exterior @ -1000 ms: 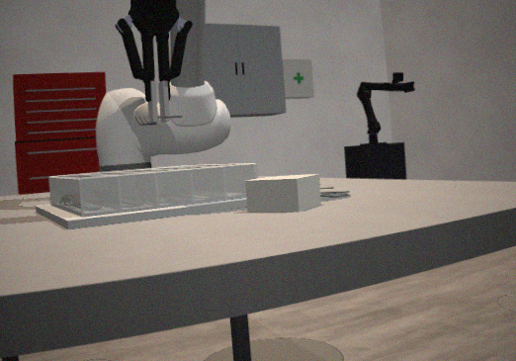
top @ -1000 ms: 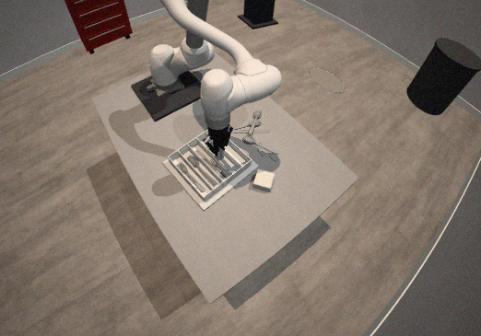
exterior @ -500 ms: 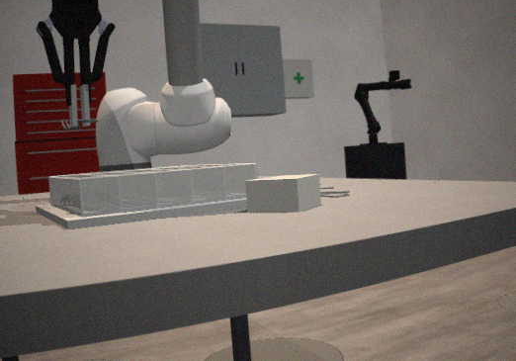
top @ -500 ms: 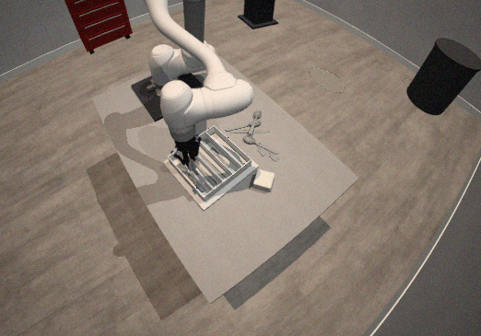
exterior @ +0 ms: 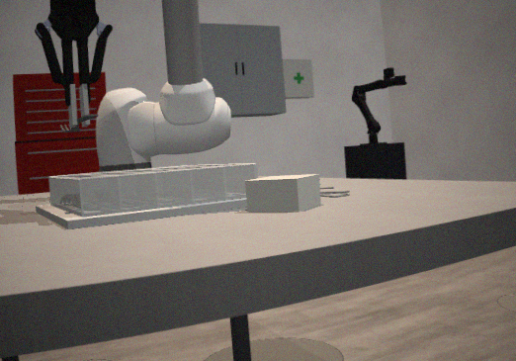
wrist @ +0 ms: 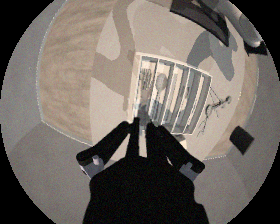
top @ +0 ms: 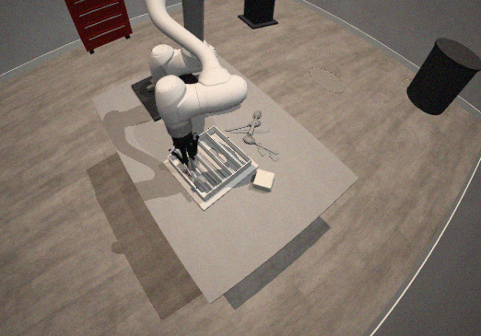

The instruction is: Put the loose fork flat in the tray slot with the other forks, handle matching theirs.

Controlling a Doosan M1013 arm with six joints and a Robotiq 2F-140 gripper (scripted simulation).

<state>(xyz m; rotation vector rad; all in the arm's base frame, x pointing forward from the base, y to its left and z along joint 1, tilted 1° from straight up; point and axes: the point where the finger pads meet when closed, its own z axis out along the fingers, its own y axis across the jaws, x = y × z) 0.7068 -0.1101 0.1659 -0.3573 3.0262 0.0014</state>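
The cutlery tray is 130 mm below my hand, 100 mm to the left of it and 60 mm behind it. The rest, counted from my hand: white box (280 mm to the left, 160 mm below, 150 mm ahead).
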